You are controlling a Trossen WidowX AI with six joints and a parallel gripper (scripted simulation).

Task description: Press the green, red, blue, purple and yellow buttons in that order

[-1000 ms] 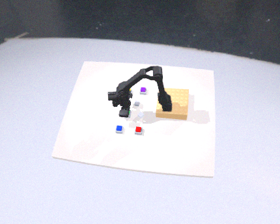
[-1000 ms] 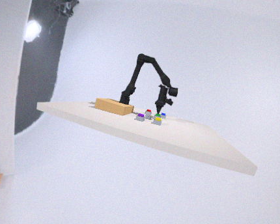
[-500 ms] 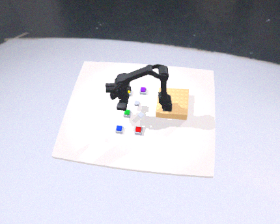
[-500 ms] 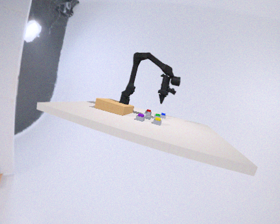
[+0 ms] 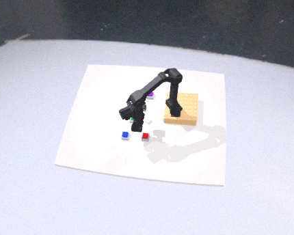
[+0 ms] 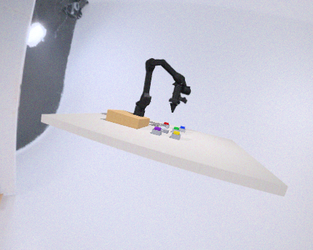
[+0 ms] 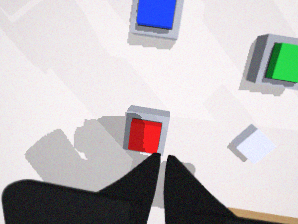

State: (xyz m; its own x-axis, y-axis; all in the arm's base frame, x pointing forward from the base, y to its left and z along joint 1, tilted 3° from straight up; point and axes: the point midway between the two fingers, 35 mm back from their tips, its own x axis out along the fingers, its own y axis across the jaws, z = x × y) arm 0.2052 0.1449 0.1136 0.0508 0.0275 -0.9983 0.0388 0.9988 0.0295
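Now: gripper tip 90 mm above the red button, 30 mm past it and 20 mm to the right of it. From my gripper tip the other things lie so: green button 110 mm to the right, 90 mm below, 60 mm ahead; then white block 120 mm below, 110 mm to the right, 30 mm behind; then blue button 100 mm ahead, 90 mm below, 20 mm to the left.
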